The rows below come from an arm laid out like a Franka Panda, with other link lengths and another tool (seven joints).
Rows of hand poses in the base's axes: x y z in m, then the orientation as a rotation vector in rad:
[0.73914, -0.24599, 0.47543, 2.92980, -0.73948, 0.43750]
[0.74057, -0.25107, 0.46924, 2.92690, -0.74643, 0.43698]
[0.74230, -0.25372, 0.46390, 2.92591, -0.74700, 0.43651]
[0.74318, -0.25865, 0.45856, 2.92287, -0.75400, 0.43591]
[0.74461, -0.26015, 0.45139, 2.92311, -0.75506, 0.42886]
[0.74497, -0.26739, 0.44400, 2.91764, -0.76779, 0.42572]
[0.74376, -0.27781, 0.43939, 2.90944, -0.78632, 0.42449]
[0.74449, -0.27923, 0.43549, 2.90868, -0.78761, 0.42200]
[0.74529, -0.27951, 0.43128, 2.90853, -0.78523, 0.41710]
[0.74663, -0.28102, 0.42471, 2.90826, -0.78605, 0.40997]
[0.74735, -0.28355, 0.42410, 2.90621, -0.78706, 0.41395]
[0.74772, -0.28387, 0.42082, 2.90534, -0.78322, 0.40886]
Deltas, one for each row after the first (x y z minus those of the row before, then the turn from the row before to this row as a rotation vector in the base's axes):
[0.00143, -0.00508, -0.00619, -0.00044, 0.00013, -0.00500]
[0.00173, -0.00265, -0.00534, -0.00072, 0.00039, -0.00065]
[0.00088, -0.00493, -0.00534, -0.00053, 0.00019, -0.00508]
[0.00143, -0.00150, -0.00717, 0.00078, 0.00453, -0.00091]
[0.00036, -0.00724, -0.00739, -0.00081, 0.00168, -0.00932]
[-0.00121, -0.01042, -0.00461, -0.00141, 0.00025, -0.01347]
[0.00073, -0.00142, -0.00390, -0.00017, 0.00163, -0.00112]
[0.00080, -0.00028, -0.00421, -0.00072, 0.00350, 0.00112]
[0.00134, -0.00151, -0.00657, 0.00033, 0.00468, -0.00093]
[0.00072, -0.00253, -0.00061, -0.00173, -0.00242, -0.00100]
[0.00037, -0.00032, -0.00328, -0.00183, 0.00388, 0.00176]

